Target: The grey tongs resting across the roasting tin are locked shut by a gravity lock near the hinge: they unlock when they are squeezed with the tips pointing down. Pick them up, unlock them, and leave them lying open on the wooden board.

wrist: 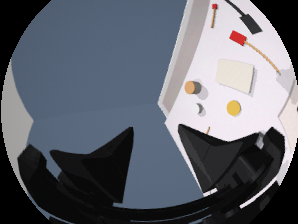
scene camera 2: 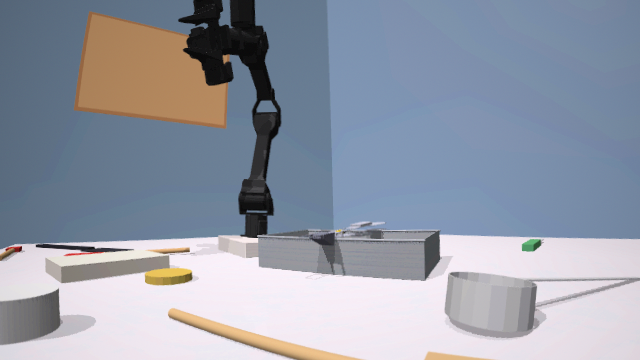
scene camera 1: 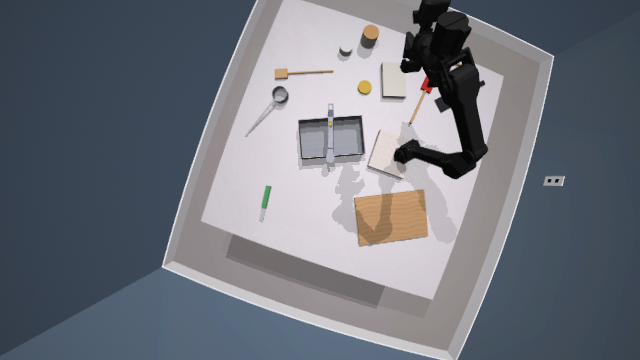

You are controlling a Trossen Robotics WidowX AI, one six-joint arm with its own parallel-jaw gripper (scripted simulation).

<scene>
The pictures show: my gripper, a white block, a wooden board and a grey roasting tin.
My gripper also shows in the wrist view.
</scene>
